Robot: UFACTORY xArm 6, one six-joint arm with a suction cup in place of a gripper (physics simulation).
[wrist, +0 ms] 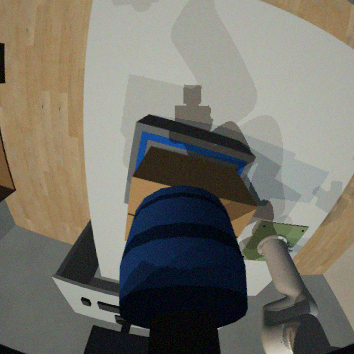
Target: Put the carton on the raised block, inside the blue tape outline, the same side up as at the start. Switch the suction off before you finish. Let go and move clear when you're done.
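Places are measured from the arm's base along level axes (x ahead, y left, z up), in metres.
Where they show: hand, tool point: (180,224); arm's base, link origin: (271,244).
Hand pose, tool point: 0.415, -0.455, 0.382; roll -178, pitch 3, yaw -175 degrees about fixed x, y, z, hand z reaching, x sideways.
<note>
Each offset is from my tool point to the top centre of the thing, as dx, dy, dz. "*": to the spot under its first point. Level surfaces: height alone.
The brown carton {-0.017, +0.137, -0.136} (190,170) stands on the grey raised block {-0.013, +0.133, -0.266} (200,134), with a dark shaded side facing the middle of the wrist view and part of its lighter top showing. The blue tape outline {* +0.039, +0.044, -0.266} (162,139) shows along the block's far edge and at both far corners. The carton's visible lower edge lies inside it. The near part of the carton and outline is hidden behind my gripper. My suction gripper (183,197), a dark blue cup, is clear of the carton and holds nothing. It overlaps the carton's top in this view; the gap's size cannot be judged.
A green plate (298,230) with a pale arm-like shape (281,267) is at the lower right. An open grey-white drawer-like box (70,291) is at the lower left. Part of a brown box (5,177) shows at the left edge. Arm shadows cross the pale table top {dz -0.386} (115,45).
</note>
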